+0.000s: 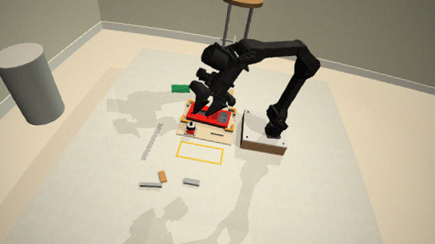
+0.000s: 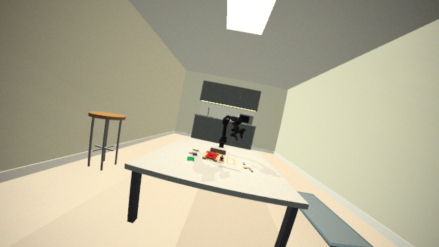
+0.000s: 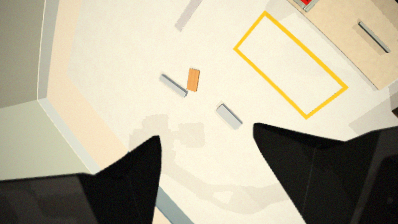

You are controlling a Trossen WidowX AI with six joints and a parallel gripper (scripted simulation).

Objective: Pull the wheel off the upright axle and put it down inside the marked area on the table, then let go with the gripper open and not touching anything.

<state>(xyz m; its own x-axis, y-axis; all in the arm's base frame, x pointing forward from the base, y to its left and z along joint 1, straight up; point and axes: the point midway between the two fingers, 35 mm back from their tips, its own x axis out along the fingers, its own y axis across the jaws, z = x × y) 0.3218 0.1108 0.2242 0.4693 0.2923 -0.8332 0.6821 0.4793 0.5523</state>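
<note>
My gripper tip is 30 mm short of the wheel, 150 mm to the left of it and 220 mm above it. Round my gripper tip: green tile (90 mm ahead, 470 mm to the right, 250 mm below).
</note>
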